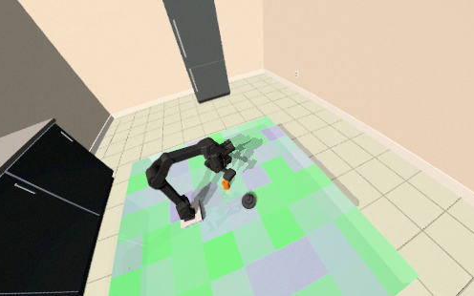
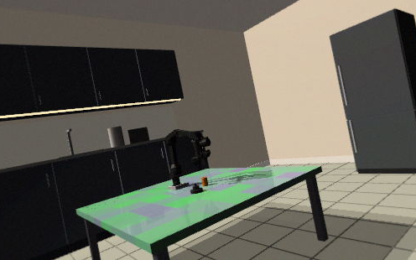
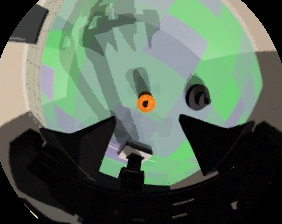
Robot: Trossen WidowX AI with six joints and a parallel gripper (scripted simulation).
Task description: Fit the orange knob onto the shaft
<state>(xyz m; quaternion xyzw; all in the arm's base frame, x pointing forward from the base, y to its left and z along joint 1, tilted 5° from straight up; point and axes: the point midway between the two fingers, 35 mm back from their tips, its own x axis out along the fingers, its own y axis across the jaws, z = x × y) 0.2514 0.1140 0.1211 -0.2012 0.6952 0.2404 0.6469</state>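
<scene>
Right now my gripper tip is 100 mm above the orange knob. Round my gripper tip: dark round pedestal (110 mm ahead, 140 mm to the right, 90 mm below).
</scene>
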